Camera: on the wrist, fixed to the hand. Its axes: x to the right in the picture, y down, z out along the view.
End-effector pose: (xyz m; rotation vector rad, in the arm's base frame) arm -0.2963 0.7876 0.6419 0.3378 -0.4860 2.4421
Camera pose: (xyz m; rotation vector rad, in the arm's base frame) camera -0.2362 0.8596 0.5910 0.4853 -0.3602 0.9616
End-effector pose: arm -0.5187 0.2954 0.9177 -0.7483 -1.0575 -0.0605
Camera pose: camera -0.5099 0.1890 0.9183 -0.0575 -1.5258 -1.4029
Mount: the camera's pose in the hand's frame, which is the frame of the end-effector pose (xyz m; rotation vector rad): -0.0267 -0.0773 -0.0686 -0.2424 -0.1137 -1.4439
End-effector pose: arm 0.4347 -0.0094 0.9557 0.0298 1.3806 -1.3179
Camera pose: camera 0.3462 0.0260 1.0038 -1.4050 1.4237 -2.1838
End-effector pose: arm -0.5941 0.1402 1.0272 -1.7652 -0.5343 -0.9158
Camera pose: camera -0.6887 0.1070 1.0638 -1.4587 -1.9434 -1.8672
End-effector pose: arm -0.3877 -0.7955 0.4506 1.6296 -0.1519 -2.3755
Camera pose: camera -0.3266 -0.7100 0.4318 -1.0037 -1.0554 1.8493
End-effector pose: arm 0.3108 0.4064 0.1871 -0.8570 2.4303 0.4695
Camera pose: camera 0.3551 0.3294 0.2463 -2.2233 1.1175 0.1948
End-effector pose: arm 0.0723 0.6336 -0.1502 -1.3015 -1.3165 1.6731
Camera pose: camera 0.1385 0.6547 -0.0691 -0.0930 -1.8372 0.5462
